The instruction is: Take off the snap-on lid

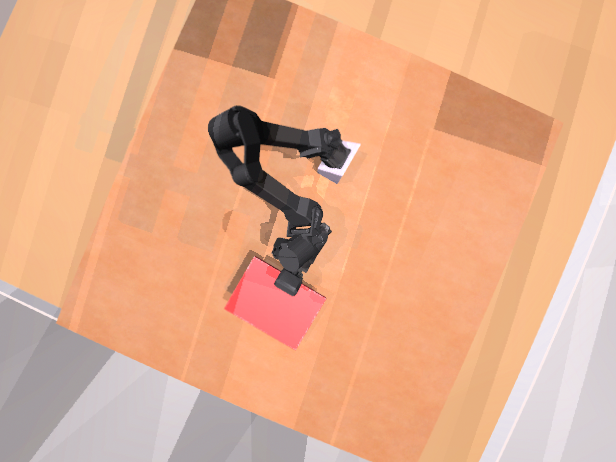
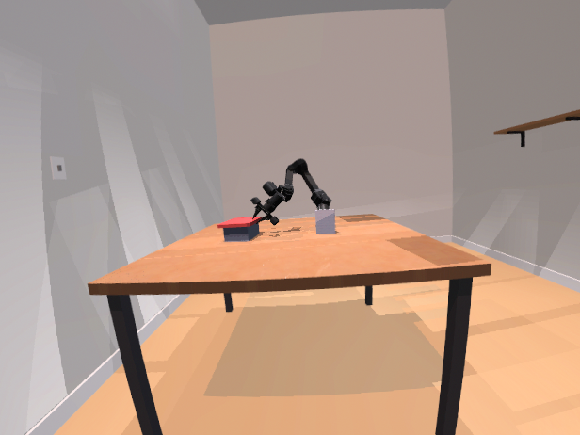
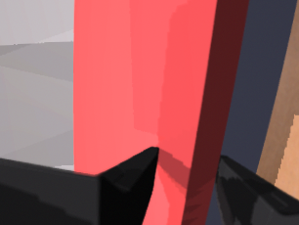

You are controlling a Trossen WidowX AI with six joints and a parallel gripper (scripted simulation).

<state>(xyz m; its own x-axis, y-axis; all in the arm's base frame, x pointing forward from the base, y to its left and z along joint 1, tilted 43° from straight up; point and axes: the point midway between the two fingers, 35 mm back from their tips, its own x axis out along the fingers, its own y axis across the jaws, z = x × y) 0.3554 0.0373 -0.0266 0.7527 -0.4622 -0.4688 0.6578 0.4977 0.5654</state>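
My gripper tip is 70 mm short of the red lid. Round my gripper tip: blue-grey storage box (70 mm ahead, 40 mm below).
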